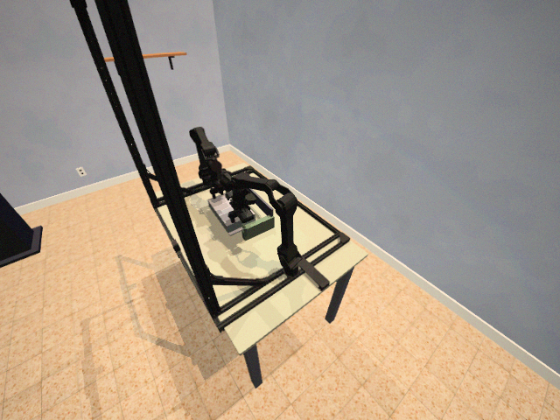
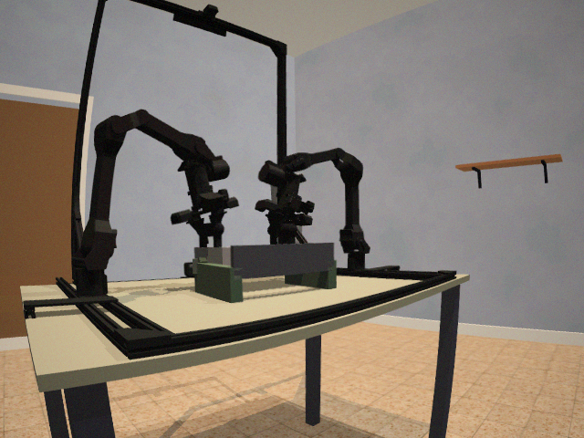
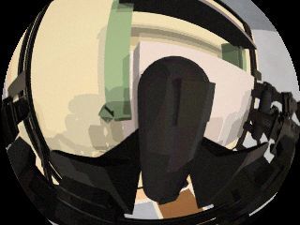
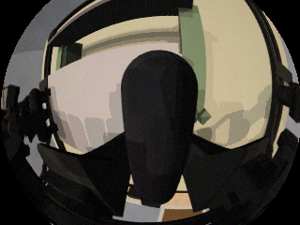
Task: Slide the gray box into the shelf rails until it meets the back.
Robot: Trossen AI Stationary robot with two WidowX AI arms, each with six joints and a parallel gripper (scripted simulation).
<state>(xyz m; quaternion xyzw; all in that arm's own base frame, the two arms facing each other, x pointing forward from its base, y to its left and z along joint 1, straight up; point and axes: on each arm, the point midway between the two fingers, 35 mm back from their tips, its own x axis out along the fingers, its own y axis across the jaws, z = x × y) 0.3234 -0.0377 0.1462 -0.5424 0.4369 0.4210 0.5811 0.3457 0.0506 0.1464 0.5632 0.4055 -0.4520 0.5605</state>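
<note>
Now: the gray box 120 mm to the right of my left hand, 50 mm below it and 10 mm behind it. The rest, counted from my left hand: gray back plate 170 mm ahead, 130 mm to the right, 80 mm below.
My right gripper is now 10 mm short of the gray box, 120 mm to the right of it and 50 mm above it. Also, from my right hand: gray back plate 180 mm ahead, 110 mm to the left, 80 mm below.
</note>
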